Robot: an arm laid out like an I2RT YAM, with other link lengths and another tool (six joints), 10 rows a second.
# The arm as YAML. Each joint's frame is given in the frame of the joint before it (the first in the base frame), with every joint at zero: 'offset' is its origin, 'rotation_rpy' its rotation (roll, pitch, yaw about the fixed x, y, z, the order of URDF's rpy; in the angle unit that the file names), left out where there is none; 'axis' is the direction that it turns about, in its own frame. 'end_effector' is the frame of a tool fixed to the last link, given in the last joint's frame.
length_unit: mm
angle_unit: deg
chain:
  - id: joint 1
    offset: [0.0, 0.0, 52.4]
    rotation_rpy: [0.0, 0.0, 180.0]
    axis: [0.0, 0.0, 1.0]
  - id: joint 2
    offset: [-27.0, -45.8, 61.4]
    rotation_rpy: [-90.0, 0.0, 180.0]
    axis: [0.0, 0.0, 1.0]
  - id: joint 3
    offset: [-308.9, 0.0, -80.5]
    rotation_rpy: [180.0, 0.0, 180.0]
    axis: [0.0, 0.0, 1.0]
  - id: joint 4
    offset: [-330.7, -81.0, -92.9]
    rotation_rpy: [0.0, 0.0, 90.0]
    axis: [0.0, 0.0, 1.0]
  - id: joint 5
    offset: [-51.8, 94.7, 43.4]
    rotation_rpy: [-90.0, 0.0, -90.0]
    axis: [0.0, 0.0, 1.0]
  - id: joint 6
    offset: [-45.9, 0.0, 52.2]
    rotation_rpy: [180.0, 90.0, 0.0]
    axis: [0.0, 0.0, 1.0]
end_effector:
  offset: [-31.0, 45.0, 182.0]
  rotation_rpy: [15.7, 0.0, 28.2]
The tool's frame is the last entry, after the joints.
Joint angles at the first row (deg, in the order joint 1, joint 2, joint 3, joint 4, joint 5, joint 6):
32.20 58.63 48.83 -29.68 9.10 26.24
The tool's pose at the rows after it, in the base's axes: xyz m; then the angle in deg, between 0 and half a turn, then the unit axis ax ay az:
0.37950 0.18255 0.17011 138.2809 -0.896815 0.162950 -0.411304
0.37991 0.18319 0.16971 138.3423 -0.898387 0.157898 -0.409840
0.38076 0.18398 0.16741 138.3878 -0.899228 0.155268 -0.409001
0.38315 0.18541 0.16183 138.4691 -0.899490 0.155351 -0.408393
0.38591 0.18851 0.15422 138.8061 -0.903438 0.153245 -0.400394
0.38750 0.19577 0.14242 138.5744 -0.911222 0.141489 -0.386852
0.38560 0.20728 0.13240 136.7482 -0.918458 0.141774 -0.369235
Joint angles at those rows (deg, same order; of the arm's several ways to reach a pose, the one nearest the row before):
32.25 58.61 49.90 -30.74 9.14 25.78
32.21 58.76 49.96 -30.74 8.88 25.24
32.21 58.98 49.72 -30.34 8.76 24.96
32.21 59.57 49.16 -29.29 8.78 24.96
32.18 61.08 49.31 -28.84 8.36 24.74
32.21 62.70 48.92 -27.80 6.86 23.79
32.22 63.86 48.58 -26.86 4.28 24.52

